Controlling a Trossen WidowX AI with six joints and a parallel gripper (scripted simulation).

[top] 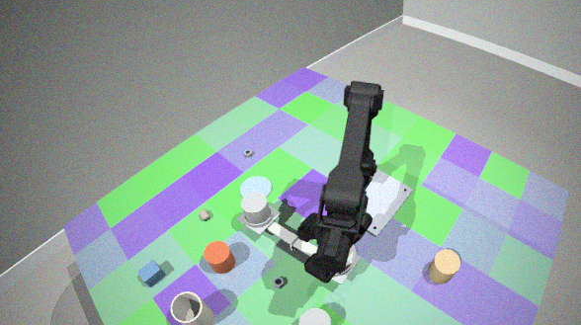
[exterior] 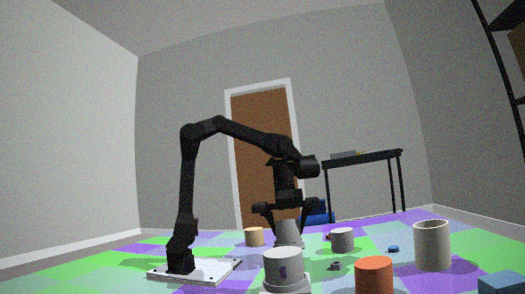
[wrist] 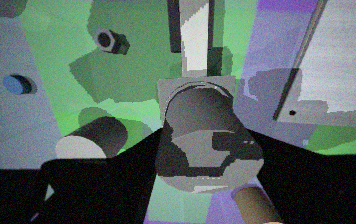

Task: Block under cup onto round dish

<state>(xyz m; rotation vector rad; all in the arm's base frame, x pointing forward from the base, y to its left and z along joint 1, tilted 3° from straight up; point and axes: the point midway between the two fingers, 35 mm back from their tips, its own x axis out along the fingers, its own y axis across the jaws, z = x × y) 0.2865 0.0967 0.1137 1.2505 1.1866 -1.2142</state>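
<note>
The pale teal block lies 10 mm to the right of my gripper tip and 10 mm below it. The rest, counted from my gripper tip: tan cylinder: 150 mm behind, 250 mm to the left, 40 mm below; grey cup: 10 mm behind, 280 mm to the right; red item: 150 mm ahead, 190 mm to the left, 70 mm below.
</note>
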